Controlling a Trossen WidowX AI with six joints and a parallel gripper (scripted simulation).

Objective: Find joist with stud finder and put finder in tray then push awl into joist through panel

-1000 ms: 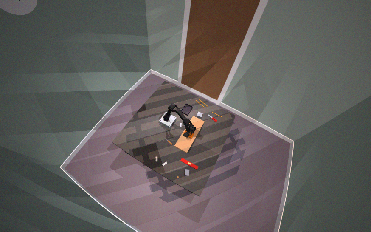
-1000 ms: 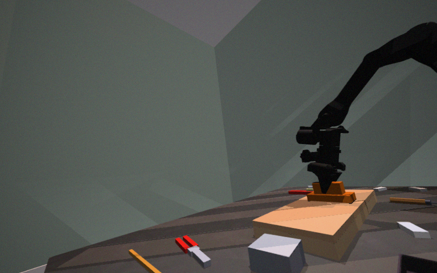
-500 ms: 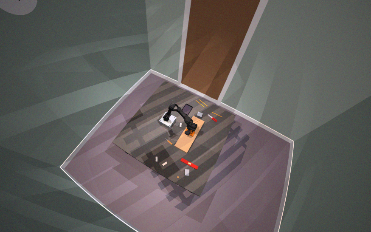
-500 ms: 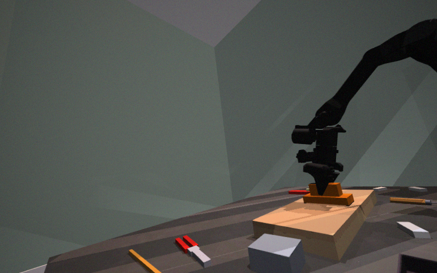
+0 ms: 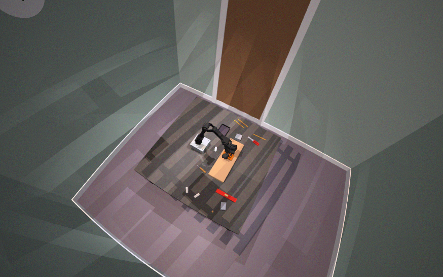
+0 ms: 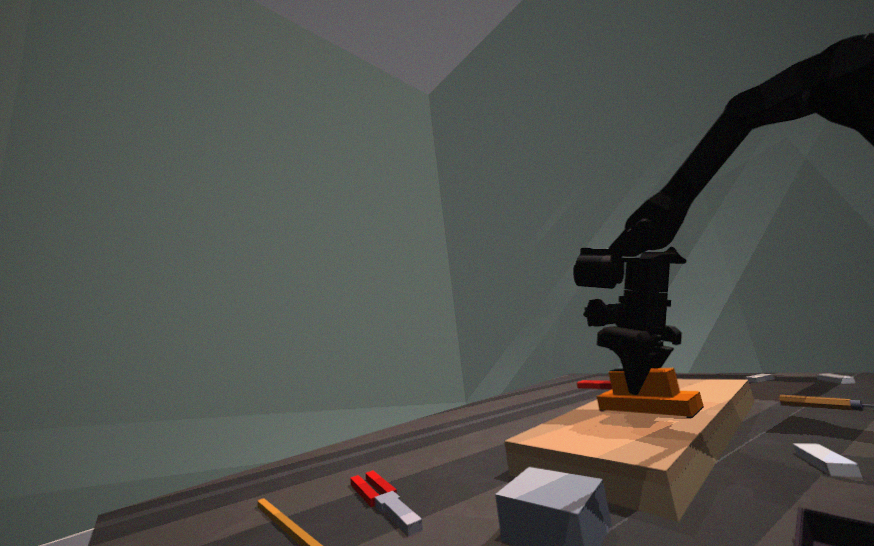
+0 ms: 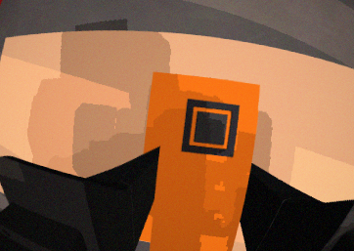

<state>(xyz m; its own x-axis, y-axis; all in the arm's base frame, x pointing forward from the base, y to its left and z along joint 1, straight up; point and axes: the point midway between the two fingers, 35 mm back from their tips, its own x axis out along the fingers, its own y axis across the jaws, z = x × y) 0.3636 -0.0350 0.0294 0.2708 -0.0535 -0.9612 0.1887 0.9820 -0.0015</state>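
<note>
My gripper tip is 30 cm to the right of the grey block, 5 cm above it and 4 cm short of it. Also, from my gripper tip: orange stud finder (2 cm above, 1 cm ahead); then square indicator (3 cm above, 2 cm ahead); then yellow-handled awl (25 cm behind, 23 cm to the right, 6 cm below).
</note>
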